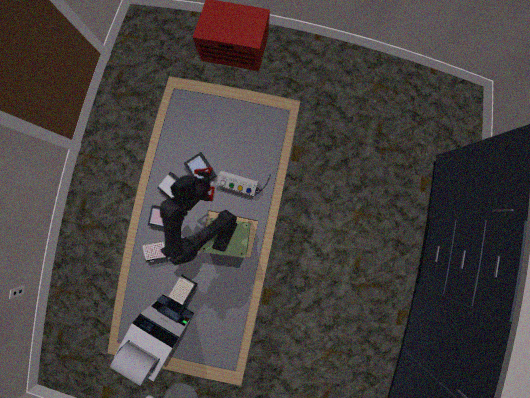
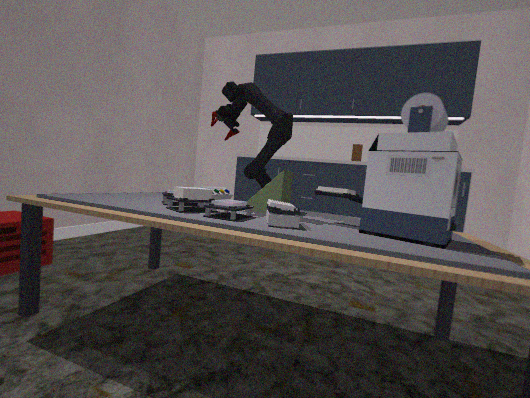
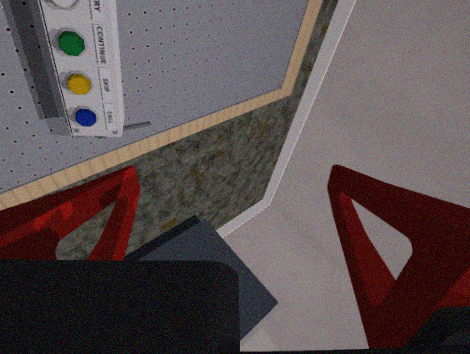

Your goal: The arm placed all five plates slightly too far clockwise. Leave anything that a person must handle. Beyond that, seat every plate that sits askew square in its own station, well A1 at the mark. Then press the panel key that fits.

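Note:
My gripper (image 1: 210, 182) (image 2: 220, 131) (image 3: 233, 176) is open and empty, high above the table beside the panel (image 1: 227, 177) (image 2: 192, 192) (image 3: 114, 80). The panel has a white key (image 1: 223, 183), a green key (image 1: 231, 185) (image 3: 71, 43) by CONTINUE, a yellow key (image 1: 240, 188) (image 3: 79, 84) by SKIP and a blue key (image 1: 249, 190) (image 3: 86, 117) by CALL. A bluish plate (image 1: 198, 164), a white plate (image 1: 168, 185), a pink plate (image 1: 156, 217) and a dotted plate (image 1: 153, 251) stand in an arc; the arm partly covers some. A cream plate (image 1: 183, 289) (image 2: 336, 190) lies at the machine. Well marks are too small to read.
The white and dark machine (image 1: 162, 321) (image 2: 412, 185) stands at one table end. The arm rises from a green wedge base (image 1: 241, 240) (image 2: 272, 196). A dark cable (image 1: 266, 183) (image 3: 137, 125) leaves the panel. A red cabinet (image 1: 232, 25) (image 2: 45, 242) stands beyond the other table end.

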